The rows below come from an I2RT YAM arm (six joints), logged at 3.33 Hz.
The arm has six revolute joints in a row. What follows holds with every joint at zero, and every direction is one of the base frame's. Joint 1 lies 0.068 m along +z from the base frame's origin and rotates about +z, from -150 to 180 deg. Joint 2 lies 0.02 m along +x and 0.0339 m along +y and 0.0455 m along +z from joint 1 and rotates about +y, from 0 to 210 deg. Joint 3 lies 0.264 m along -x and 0.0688 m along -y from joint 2 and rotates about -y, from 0 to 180 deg. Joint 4 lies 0.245 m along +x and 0.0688 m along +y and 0.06 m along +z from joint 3 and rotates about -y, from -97 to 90 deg. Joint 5 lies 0.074 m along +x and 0.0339 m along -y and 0.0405 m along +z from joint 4 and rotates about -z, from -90 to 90 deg. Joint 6 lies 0.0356 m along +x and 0.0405 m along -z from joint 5 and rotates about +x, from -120 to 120 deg. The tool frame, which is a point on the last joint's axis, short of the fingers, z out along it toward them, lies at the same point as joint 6; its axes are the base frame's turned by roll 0, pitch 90 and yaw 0 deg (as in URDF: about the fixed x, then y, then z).
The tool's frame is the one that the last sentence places.
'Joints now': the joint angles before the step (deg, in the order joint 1, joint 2, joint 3, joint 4, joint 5, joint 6). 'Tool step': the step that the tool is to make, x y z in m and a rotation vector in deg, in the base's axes. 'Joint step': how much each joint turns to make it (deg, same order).
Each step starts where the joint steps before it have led.
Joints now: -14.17 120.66 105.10 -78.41 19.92 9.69
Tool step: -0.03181 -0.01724 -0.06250 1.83 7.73 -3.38
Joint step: -3.72 0.00 -14.90 7.08 0.42 -0.30
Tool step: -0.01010 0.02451 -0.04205 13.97 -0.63 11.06
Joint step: 2.14 0.02 -9.86 9.46 -11.44 -11.92
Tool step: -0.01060 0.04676 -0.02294 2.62 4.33 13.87
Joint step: 7.19 0.00 -6.45 2.75 0.03 -6.96
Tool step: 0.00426 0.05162 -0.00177 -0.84 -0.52 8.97
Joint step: 8.92 -0.06 -0.53 1.02 0.78 0.17
